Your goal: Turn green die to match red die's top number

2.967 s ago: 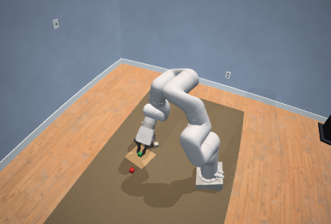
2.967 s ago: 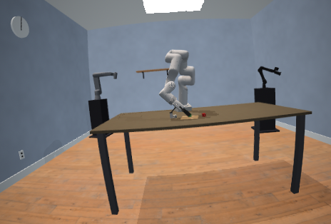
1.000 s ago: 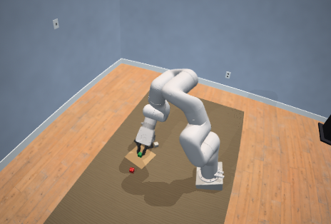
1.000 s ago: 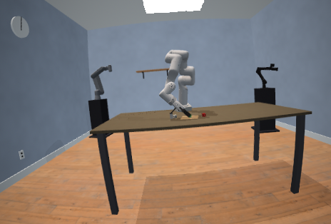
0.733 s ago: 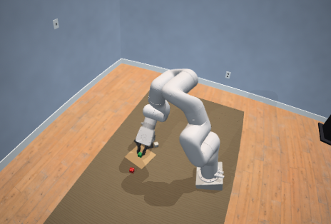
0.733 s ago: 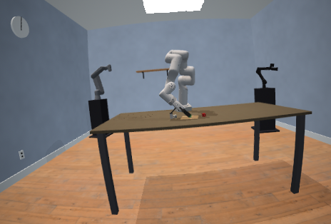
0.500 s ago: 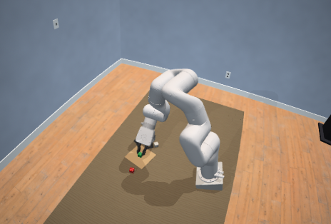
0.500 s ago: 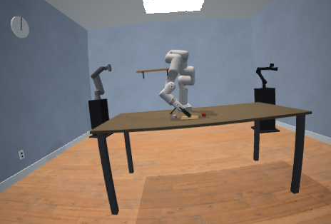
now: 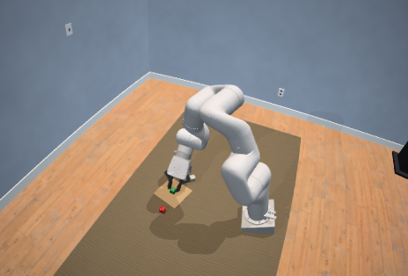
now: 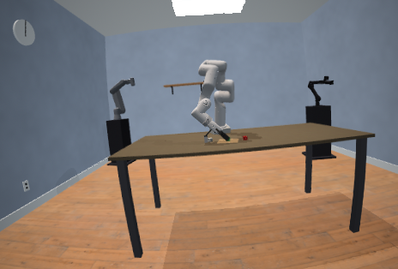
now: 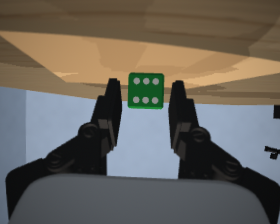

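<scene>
Right now the green die is 2 cm below my hand and 1 cm to the left of it. Round my hand: white die (11 cm to the right, 4 cm behind, 2 cm below); tan mat (3 cm below, 1 cm to the left); red die (13 cm to the left, 3 cm behind, 2 cm below).
</scene>
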